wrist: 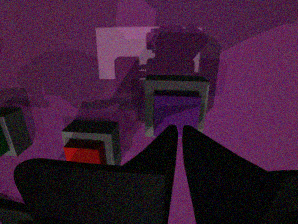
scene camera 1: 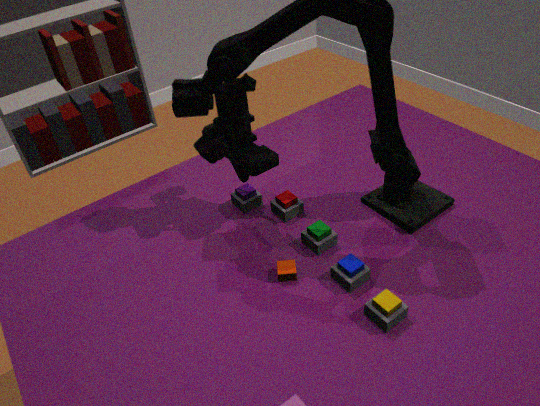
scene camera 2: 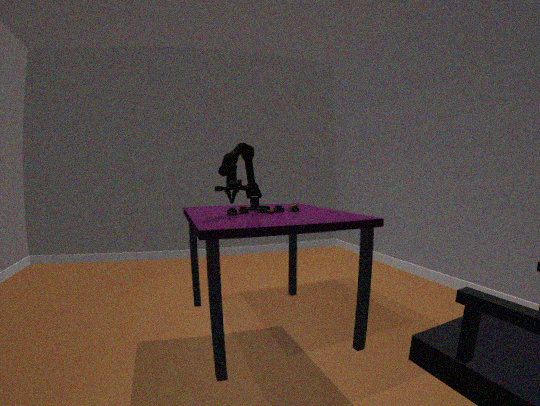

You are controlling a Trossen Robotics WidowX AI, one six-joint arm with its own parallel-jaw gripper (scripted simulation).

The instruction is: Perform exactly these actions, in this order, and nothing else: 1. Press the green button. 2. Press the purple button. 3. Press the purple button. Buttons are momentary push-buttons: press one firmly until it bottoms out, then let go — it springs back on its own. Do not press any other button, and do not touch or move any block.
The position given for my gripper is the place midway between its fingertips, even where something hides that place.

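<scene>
Shut and holding nothing, my gripper [scene camera 1: 243, 180] is visible to me, and I see the gripper [wrist: 179, 132] again. There is a purple button [wrist: 180, 108] as well.
</scene>
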